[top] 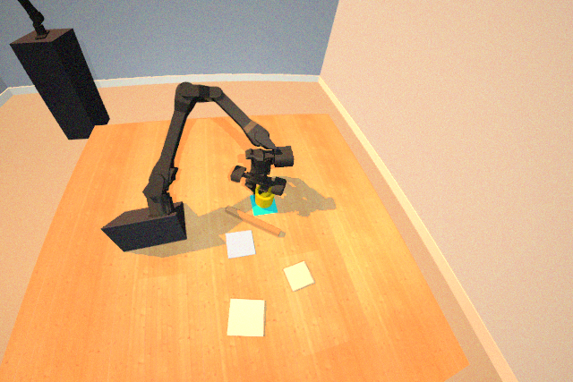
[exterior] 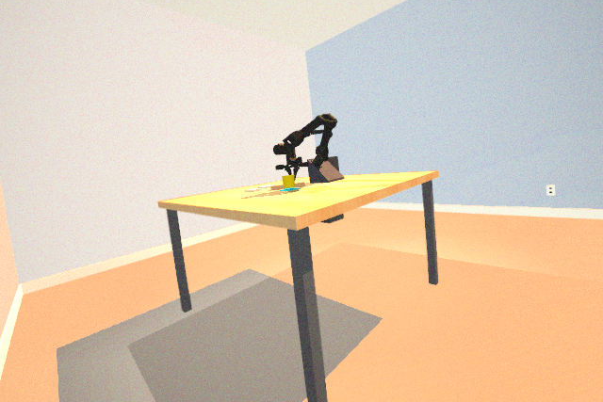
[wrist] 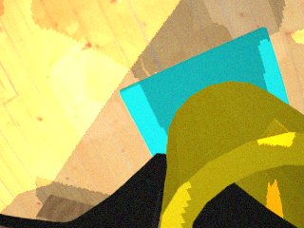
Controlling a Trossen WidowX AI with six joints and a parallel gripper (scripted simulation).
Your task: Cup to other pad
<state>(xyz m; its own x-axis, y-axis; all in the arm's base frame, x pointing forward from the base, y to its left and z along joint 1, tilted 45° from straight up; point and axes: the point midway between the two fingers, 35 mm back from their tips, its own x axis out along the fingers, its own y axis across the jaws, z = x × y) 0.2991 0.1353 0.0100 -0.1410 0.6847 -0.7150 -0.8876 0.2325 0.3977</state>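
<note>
The cyan pad is 30 mm ahead of my gripper tip, 10 mm to the right of it and 60 mm below it. The rest, counted from my gripper tip: wooden stick 30 mm behind, 90 mm to the right, 50 mm below; yellow cup 20 mm ahead, 10 mm to the right.
</note>
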